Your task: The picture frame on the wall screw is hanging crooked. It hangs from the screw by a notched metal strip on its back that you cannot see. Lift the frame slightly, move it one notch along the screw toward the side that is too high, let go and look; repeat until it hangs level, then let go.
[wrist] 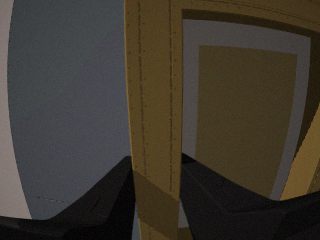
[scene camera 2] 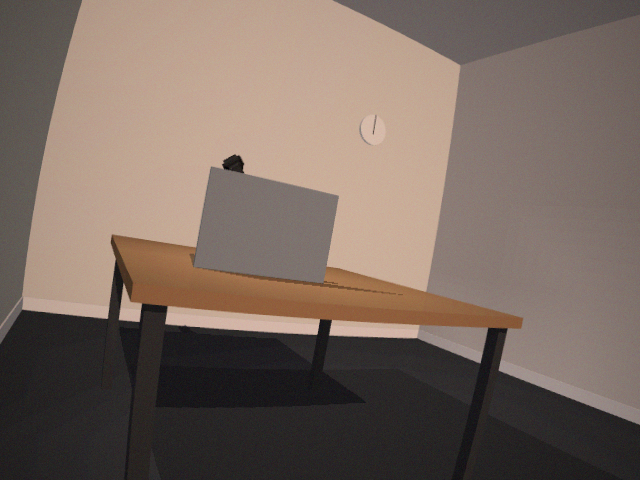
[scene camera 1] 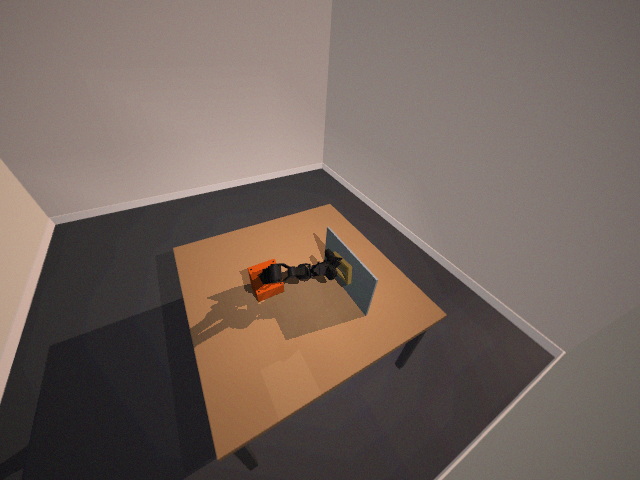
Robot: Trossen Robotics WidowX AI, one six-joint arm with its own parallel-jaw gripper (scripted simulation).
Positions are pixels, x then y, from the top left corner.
Scene:
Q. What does my gripper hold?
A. A picture frame.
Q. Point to a picture frame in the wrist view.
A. At 227,90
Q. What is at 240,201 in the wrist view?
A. My gripper.

